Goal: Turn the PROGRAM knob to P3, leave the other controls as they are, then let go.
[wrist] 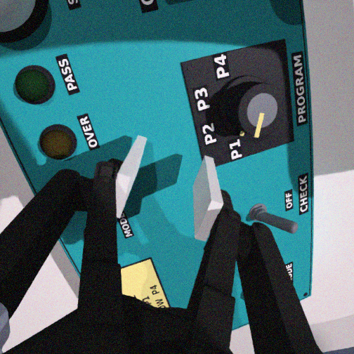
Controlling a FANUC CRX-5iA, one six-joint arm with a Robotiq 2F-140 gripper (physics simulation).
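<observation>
The PROGRAM knob (262, 110) has a grey round cap with a yellow pointer line and stands on a dark square plate (272, 57) at the upper right of the wrist view. The yellow line points toward the P1 label (236, 149). The P3 label (201, 99) is on the left part of the plate, between P2 and P4. My gripper (170, 162) is open, with its two pale fingertips apart and nothing between them. It is below and to the left of the knob in the view, not around it.
A CHECK toggle switch (274, 219) sticks out close to the right finger. A green PASS lamp (35, 84) and an amber OVER lamp (58, 141) are at the left. A yellow note (142, 277) lies partly behind the gripper. A large round control (15, 20) shows at the top left.
</observation>
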